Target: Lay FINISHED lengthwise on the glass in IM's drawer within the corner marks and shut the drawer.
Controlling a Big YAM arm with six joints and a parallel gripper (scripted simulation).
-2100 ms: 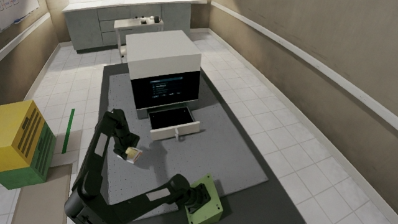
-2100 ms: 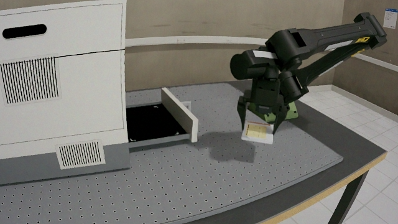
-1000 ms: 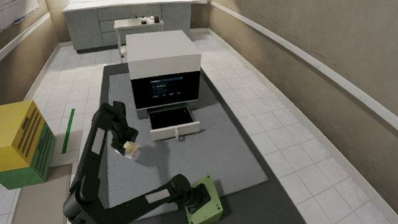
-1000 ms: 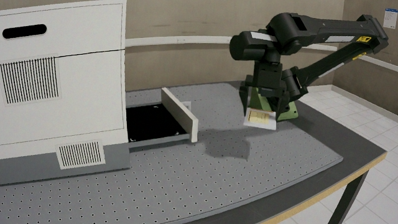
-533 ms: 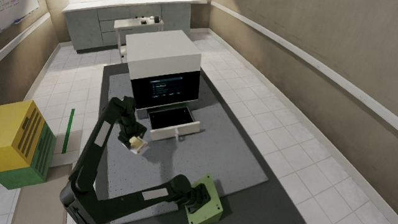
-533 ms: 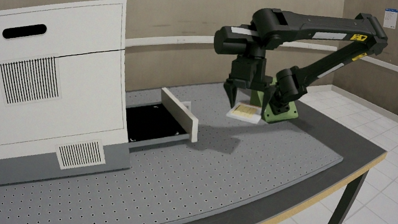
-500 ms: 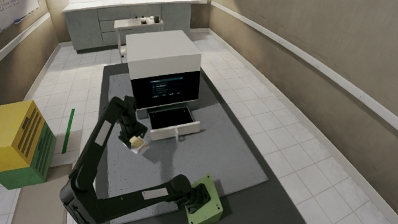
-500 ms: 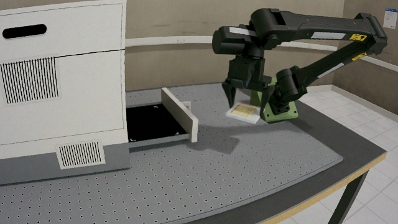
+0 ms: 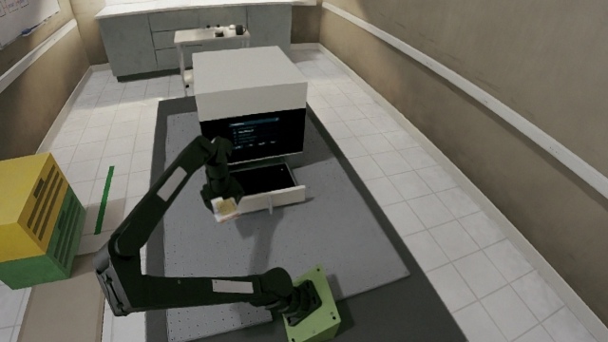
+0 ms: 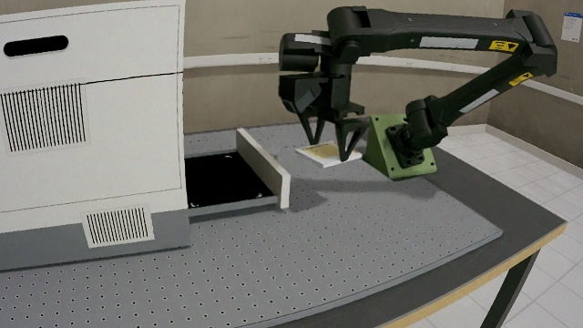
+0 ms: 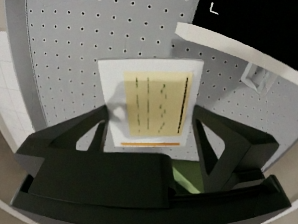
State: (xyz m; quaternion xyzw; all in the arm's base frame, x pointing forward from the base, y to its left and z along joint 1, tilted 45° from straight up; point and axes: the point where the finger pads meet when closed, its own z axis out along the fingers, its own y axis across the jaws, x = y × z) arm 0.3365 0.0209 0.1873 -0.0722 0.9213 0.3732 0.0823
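My hand is 18 cm short of the imager drawer, 17 cm to the left of it and 9 cm above it. The rest, counted from my hand: cassette: 1 cm behind, 1 cm below.
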